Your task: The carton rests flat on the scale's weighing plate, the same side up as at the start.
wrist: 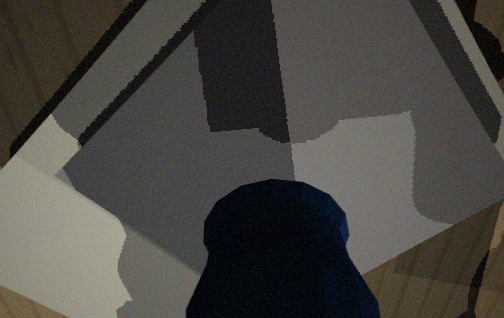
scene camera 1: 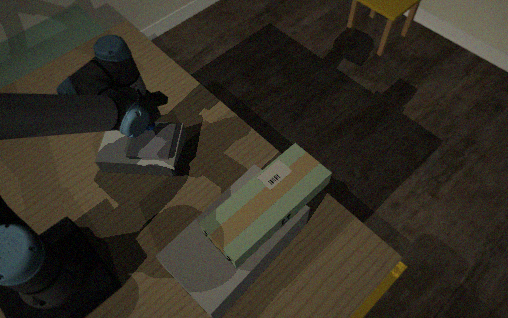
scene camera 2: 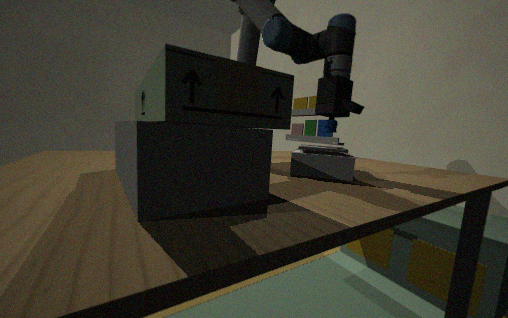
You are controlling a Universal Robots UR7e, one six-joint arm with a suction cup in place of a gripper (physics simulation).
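Pixels of known places: hand, its tool point: (wrist: 275, 239) (scene camera 2: 330, 131); arm's base, origin of its link: (scene camera 1: 53, 277).
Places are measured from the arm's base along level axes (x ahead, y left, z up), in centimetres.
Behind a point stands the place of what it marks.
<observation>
The green carton (scene camera 1: 252, 206) {x 44.6, y -28.2, z 10.1 cm} (scene camera 2: 228, 95) {x 65.8, y -31.9, z 7.0 cm} has brown tape and a white label on top, and upward arrows on its side. It lies flat on a large grey block (scene camera 1: 182, 261) {x 24.2, y -23.2, z 4.3 cm} (scene camera 2: 202, 170) {x 56.3, y -30.0, z -1.8 cm} and overhangs its edge. The low grey scale (scene camera 1: 135, 166) {x 35.1, y 12.0, z -2.8 cm} (scene camera 2: 322, 167) {x 49.1, y 7.5, z -4.7 cm} (wrist: 55, 220) {x 41.8, y 25.0, z -1.4 cm} stands apart from the block, and its square weighing plate (scene camera 1: 161, 142) {x 45.2, y 10.5, z 0.3 cm} (wrist: 150, 155) {x 45.7, y 19.0, z 0.3 cm} bears no carton. My gripper, a blue suction cup (scene camera 1: 151, 128) (scene camera 2: 331, 126) (wrist: 277, 215), hangs a little above the scale, with nothing attached to it.
The dark arm base (scene camera 1: 30, 272) {x 0.7, y -6.4, z 18.6 cm} is at the lower left in the first scene view. Shelves with coloured boxes (scene camera 2: 310, 128) stand behind the scale in the second. A yellow stool (scene camera 1: 391, 7) stands on the floor beyond the wooden table (scene camera 1: 320, 250) {x 52.8, y -45.5, z -7.6 cm}.
</observation>
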